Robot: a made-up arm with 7 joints. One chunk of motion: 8 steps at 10 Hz.
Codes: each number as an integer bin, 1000 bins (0 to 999) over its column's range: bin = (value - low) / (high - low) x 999, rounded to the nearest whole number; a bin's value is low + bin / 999 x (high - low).
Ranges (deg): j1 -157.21..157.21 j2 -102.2..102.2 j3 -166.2..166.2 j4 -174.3..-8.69 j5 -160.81..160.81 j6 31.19..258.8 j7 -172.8..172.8
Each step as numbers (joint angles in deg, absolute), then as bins.
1 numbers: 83.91 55.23 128.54 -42.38 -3.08 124.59 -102.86
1 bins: 766 769 886 796 490 410 202
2 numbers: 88.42 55.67 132.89 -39.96 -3.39 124.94 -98.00
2 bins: 780 772 899 810 489 411 216
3 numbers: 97.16 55.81 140.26 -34.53 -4.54 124.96 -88.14
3 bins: 808 772 921 843 485 412 245
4 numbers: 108.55 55.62 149.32 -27.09 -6.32 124.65 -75.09
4 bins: 844 771 948 888 480 410 282
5 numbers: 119.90 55.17 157.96 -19.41 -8.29 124.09 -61.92
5 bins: 880 769 974 934 474 408 321
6 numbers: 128.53 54.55 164.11 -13.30 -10.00 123.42 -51.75
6 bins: 908 766 993 971 468 405 350
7 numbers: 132.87 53.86 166.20 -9.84 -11.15 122.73 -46.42
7 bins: 922 763 999 992 465 402 365
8 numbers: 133.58 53.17 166.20 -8.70 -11.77 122.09 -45.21
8 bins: 924 759 999 999 463 399 369
